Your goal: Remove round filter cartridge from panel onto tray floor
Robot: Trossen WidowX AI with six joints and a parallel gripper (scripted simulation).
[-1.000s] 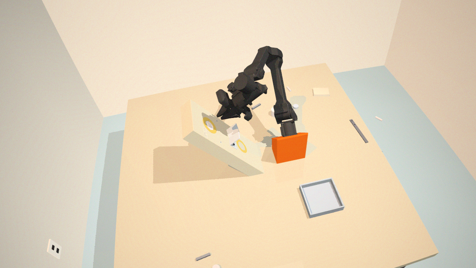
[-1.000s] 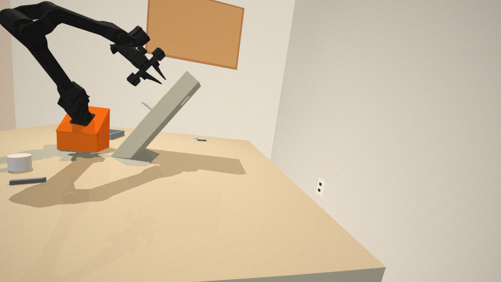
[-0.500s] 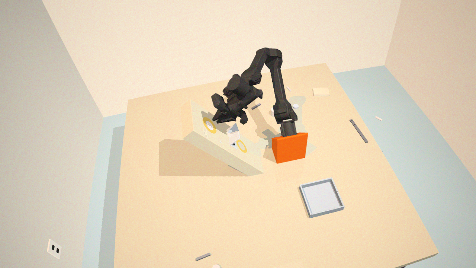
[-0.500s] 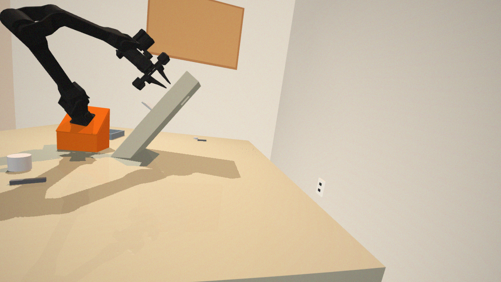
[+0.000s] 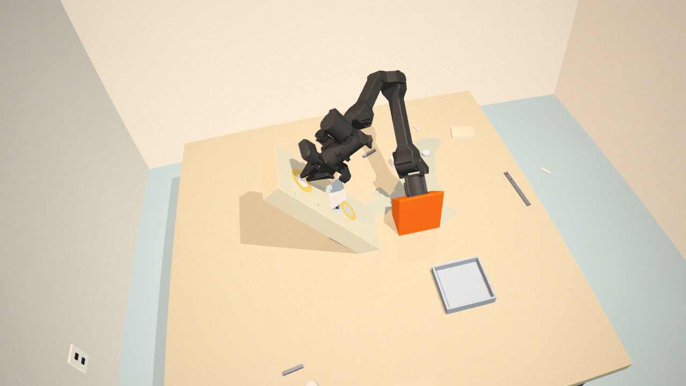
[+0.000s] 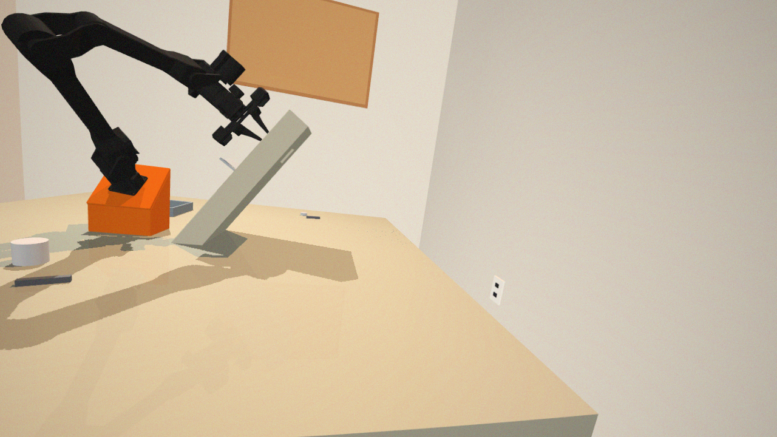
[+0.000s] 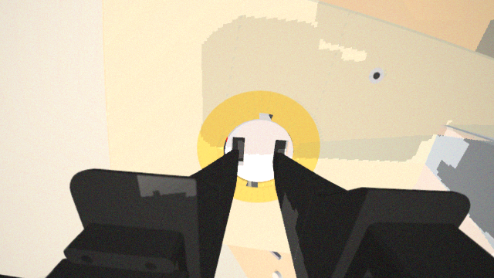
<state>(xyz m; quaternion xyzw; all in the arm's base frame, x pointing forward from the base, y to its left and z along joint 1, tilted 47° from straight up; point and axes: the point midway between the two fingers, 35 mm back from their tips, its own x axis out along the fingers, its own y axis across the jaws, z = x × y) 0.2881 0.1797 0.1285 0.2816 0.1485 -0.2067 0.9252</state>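
My gripper tip is now 2 cm short of the white round filter cartridge and 2 cm above it. Also, from my gripper tip: flat block (61 cm behind, 43 cm to the right, 29 cm below); then grey tray (43 cm behind, 24 cm to the left, 28 cm below).
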